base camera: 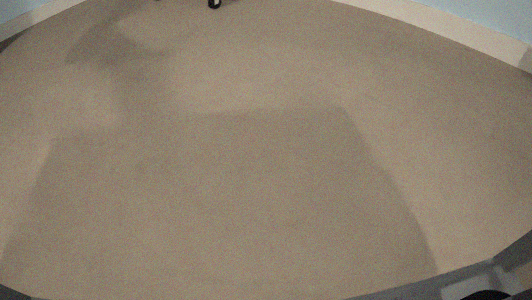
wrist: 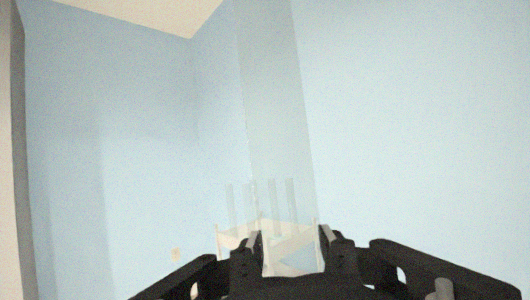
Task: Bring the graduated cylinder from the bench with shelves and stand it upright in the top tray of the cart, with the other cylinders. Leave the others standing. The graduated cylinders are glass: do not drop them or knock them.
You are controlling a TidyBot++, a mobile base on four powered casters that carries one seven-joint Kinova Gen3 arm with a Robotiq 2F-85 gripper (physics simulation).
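Frame: origin at the arm's base, x ahead, y left, z up, level; metres.
Seen in the pictures: gripper, fingertip midpoint: (wrist: 290,240).
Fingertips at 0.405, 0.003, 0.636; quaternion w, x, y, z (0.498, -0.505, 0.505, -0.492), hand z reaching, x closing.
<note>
A point is followed by its place in that frame, as x, y, z.
My gripper (wrist: 290,240) {0.405, 0.003, 0.637} is shut on the graduated cylinder (wrist: 275,100) {0.373, 0.001, 0.734}, a large clear glass shape that rises from between the fingers to the top edge of the wrist view. Its lower end is hidden. The white cart (wrist: 218,245) {1.456, 0.429, 0.259} stands beyond the fingers, low in the wrist view and partly seen through the held glass. Several thin clear cylinders (wrist: 230,205) {1.444, 0.329, 0.481} stand upright in its top tray (wrist: 230,242) {1.368, 0.332, 0.301}, some apart from the held one at the left. The cart's lower part is hidden by the gripper. In the base camera view a black caster (base camera: 214,4) {1.160, 0.107, -0.376} shows at the top edge.
Blue walls (wrist: 410,125) {1.100, -0.503, 0.771} meet in a corner behind the cart. A tall pale cabinet side (wrist: 19,150) {1.207, 1.404, 0.916} runs down the left edge of the wrist view. A pale skirting board (base camera: 425,22) {0.957, -0.641, -0.371} borders the tan floor (base camera: 250,175) {0.377, 0.004, -0.397} at the upper right, and shadows lie across the floor.
</note>
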